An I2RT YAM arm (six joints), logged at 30 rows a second.
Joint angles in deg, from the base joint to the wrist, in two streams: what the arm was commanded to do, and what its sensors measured. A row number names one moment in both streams.
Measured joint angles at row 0:
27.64 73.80 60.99 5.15 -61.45 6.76
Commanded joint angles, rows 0 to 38:
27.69 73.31 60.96 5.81 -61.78 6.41
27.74 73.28 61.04 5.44 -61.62 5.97
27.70 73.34 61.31 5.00 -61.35 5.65
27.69 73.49 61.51 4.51 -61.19 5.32
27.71 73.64 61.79 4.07 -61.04 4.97
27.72 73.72 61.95 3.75 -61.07 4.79
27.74 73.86 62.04 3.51 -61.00 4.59
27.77 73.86 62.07 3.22 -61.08 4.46
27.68 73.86 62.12 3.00 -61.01 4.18
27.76 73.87 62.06 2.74 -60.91 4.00
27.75 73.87 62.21 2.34 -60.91 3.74
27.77 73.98 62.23 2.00 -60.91 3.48
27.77 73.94 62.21 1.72 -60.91 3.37
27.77 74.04 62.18 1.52 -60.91 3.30
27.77 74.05 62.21 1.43 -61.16 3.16
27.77 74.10 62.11 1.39 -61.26 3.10
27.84 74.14 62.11 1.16 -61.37 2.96
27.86 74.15 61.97 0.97 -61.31 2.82
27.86 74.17 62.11 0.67 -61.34 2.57
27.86 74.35 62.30 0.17 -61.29 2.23
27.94 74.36 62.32 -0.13 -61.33 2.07
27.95 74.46 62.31 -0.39 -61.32 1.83
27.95 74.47 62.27 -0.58 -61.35 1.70
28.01 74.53 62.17 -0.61 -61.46 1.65
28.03 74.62 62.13 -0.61 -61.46 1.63
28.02 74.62 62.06 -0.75 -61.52 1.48
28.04 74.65 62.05 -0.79 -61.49 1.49
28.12 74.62 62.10 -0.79 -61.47 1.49
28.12 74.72 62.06 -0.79 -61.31 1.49
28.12 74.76 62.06 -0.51 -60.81 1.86
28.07 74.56 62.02 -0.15 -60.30 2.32
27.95 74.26 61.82 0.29 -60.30 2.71
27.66 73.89 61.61 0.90 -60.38 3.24
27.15 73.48 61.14 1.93 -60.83 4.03
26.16 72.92 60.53 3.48 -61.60 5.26
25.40 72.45 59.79 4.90 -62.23 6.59
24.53 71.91 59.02 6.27 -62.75 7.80
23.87 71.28 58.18 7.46 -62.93 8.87
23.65 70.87 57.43 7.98 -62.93 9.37
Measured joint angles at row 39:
24.29 72.01 58.74 2.81 -61.58 5.58
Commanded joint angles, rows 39 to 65:
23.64 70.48 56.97 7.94 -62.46 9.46
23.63 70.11 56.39 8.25 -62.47 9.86
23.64 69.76 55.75 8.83 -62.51 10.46
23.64 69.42 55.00 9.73 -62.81 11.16
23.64 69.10 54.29 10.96 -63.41 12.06
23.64 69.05 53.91 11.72 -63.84 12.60
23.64 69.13 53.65 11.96 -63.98 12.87
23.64 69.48 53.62 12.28 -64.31 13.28
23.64 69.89 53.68 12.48 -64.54 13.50
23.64 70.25 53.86 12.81 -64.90 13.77
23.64 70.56 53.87 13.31 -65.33 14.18
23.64 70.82 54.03 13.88 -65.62 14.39
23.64 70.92 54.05 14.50 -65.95 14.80
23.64 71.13 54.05 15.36 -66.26 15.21
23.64 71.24 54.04 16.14 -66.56 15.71
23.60 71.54 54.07 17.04 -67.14 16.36
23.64 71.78 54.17 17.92 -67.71 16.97
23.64 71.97 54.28 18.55 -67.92 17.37
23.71 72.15 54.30 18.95 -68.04 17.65
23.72 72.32 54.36 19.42 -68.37 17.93
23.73 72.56 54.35 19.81 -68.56 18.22
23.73 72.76 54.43 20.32 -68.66 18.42
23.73 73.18 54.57 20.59 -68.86 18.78
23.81 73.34 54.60 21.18 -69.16 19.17
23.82 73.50 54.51 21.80 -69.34 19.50
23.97 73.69 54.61 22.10 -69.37 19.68
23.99 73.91 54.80 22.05 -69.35 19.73
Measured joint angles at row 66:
23.83 73.49 54.24 18.50 -68.03 17.85
